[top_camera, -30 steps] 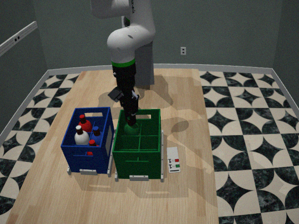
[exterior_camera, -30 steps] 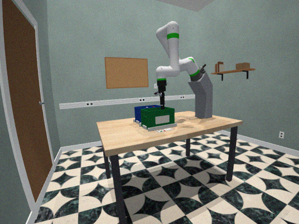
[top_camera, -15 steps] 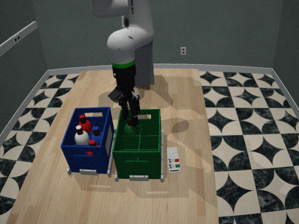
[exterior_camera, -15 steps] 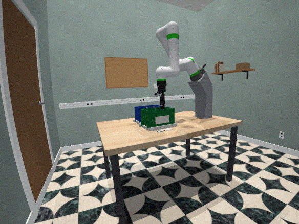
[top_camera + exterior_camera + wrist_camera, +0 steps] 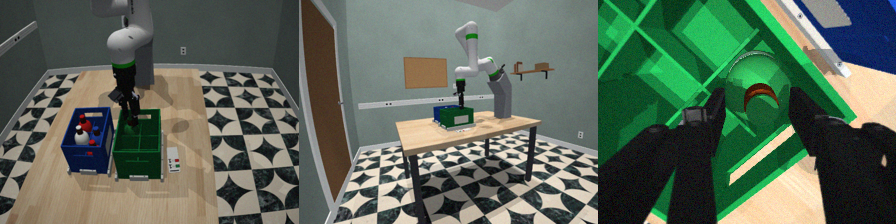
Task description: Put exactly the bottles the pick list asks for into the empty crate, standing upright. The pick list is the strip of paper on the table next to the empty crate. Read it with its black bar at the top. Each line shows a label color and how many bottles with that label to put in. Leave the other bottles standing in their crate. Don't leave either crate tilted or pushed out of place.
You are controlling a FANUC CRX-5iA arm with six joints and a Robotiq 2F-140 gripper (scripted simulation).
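Now: the red-label bottle 4 cm ahead of my hand, 24 cm to the right of it and 8 cm below it. Also, from my hand: blue bottle: 10 cm ahead, 13 cm to the right, 8 cm below; green bottle: 8 cm below; green crate: 7 cm ahead, 6 cm to the left, 9 cm below.
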